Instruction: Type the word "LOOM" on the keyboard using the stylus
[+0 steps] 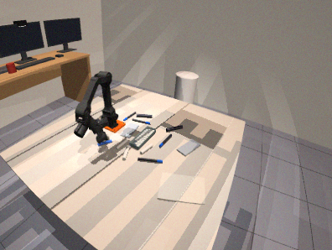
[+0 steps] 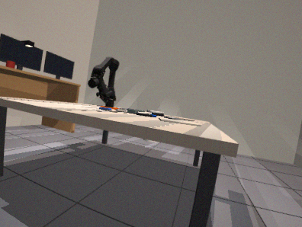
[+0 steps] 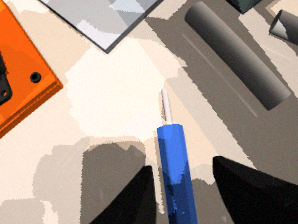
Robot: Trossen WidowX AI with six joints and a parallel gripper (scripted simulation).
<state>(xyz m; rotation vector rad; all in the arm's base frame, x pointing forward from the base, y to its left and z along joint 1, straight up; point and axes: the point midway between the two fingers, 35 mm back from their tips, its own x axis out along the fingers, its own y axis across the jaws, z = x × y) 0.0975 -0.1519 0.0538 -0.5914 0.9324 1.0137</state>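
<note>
Right now the blue stylus is 1 cm ahead of my gripper tip, 1 cm to the left of it and 3 cm below it. Also, from my gripper tip: grey slab (42 cm ahead, 29 cm to the left, 4 cm below); then paper sheet (54 cm ahead, 4 cm below).
</note>
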